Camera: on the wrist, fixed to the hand. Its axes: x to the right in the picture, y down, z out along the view.
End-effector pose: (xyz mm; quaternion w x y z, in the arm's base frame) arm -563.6 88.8 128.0 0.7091 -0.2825 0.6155 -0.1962
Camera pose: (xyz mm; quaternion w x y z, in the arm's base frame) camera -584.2 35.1 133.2 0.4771 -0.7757 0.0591 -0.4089
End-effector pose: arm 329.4 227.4 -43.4 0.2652 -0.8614 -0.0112 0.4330
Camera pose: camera 376.1 258.1 -29.0 0.3091 -0.4948 -0.7260 0.3641
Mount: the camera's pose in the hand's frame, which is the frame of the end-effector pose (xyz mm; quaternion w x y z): 26.2 -42.9 -28.4 0.6740 -0.1752 -0.2884 -0.6571
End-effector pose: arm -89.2 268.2 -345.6 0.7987 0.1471 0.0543 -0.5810
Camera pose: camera -118.9 240.7 -386.7 0.1980 -0.2440 0.0047 -0.9493
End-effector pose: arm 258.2 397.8 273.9 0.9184 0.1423 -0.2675 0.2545
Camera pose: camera 312.5 383.7 260.1 0.7340 0.1842 -0.3963 -0.5199
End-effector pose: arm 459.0 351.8 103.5 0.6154 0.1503 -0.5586 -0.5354
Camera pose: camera 456.9 302.0 74.3 0.0718 -0.2061 0.3614 0.9065
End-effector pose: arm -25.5 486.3 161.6 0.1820 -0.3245 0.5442 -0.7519
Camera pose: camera -60.5 504.4 203.8 0.2713 0.8251 -0.2328 0.4375
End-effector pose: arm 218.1 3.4 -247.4 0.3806 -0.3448 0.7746 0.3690
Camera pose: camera 231.2 -47.9 -270.3 0.6620 -0.7017 0.1211 0.2338
